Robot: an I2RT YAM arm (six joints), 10 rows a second.
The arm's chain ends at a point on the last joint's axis. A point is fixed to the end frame.
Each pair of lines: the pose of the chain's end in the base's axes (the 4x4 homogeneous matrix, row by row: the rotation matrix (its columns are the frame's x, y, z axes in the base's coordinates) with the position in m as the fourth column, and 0 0 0 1 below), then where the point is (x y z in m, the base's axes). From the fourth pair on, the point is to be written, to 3 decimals.
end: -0.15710, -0.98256, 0.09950, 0.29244; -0.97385, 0.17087, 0.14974, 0.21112; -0.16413, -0.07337, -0.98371, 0.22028; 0, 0, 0, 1
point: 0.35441 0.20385 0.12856
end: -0.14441, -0.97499, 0.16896, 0.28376; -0.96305, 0.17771, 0.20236, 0.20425; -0.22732, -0.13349, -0.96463, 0.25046; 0, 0, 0, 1
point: 0.35209 0.20175 0.16311
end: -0.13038, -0.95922, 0.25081, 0.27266; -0.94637, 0.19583, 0.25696, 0.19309; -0.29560, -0.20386, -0.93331, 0.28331; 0, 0, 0, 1
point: 0.34809 0.19499 0.20199
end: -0.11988, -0.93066, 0.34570, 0.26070; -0.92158, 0.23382, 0.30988, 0.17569; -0.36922, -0.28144, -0.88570, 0.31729; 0, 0, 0, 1
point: 0.344 0.181 0.244
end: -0.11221, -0.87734, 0.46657, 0.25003; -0.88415, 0.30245, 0.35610, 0.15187; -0.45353, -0.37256, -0.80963, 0.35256; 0, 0, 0, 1
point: 0.342 0.158 0.290
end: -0.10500, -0.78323, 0.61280, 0.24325; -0.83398, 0.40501, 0.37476, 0.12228; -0.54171, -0.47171, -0.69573, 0.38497; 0, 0, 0, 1
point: 0.344 0.125 0.338
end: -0.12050, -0.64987, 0.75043, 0.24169; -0.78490, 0.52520, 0.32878, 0.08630; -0.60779, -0.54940, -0.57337, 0.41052; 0, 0, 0, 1
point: 0.348 0.079 0.379
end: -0.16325, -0.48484, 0.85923, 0.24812; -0.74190, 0.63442, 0.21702, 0.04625; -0.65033, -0.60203, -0.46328, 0.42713; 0, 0, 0, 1
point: 0.355 0.023 0.408
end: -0.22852, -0.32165, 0.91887, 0.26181; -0.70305, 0.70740, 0.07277, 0.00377; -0.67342, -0.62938, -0.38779, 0.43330; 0, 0, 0, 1
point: 0.364 -0.037 0.423
